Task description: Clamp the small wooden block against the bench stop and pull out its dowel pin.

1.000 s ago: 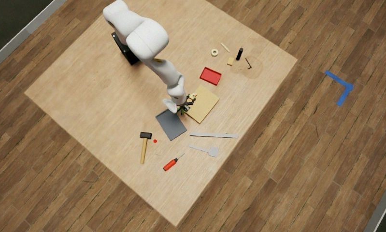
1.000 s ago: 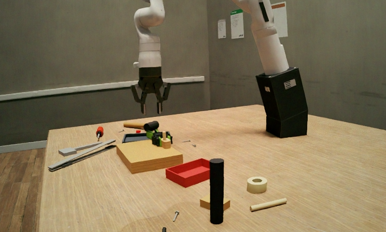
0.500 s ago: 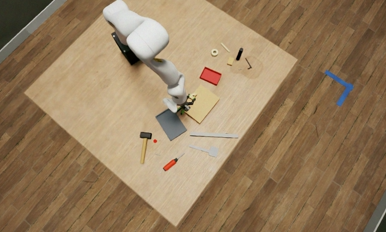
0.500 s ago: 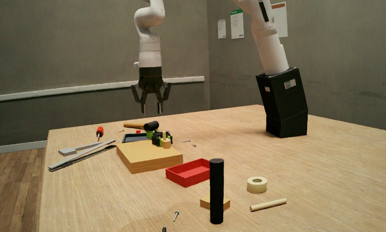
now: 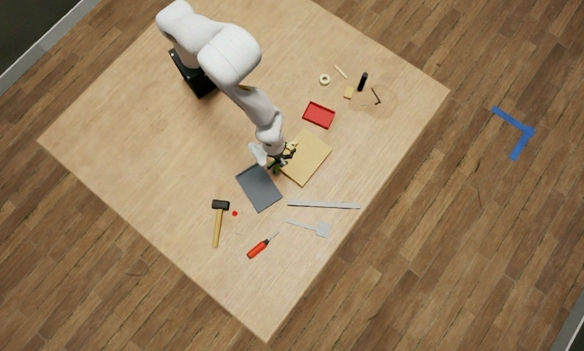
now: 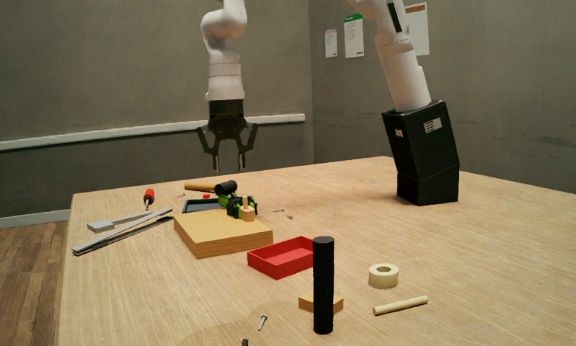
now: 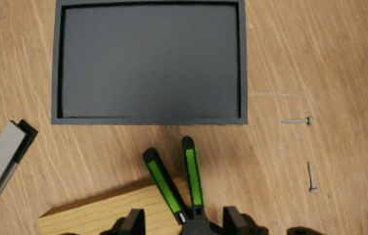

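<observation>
The dowel pin lies 1 cm ahead of my hand, 10 cm to the left of it and 8 cm below it. From my hand the other things lie so: wooden block (1 cm ahead, 10 cm to the left, 9 cm below); then tan bench board (6 cm ahead, 9 cm to the left, 11 cm below); then grey tray (1 cm behind, 12 cm to the right, 13 cm below).
</observation>
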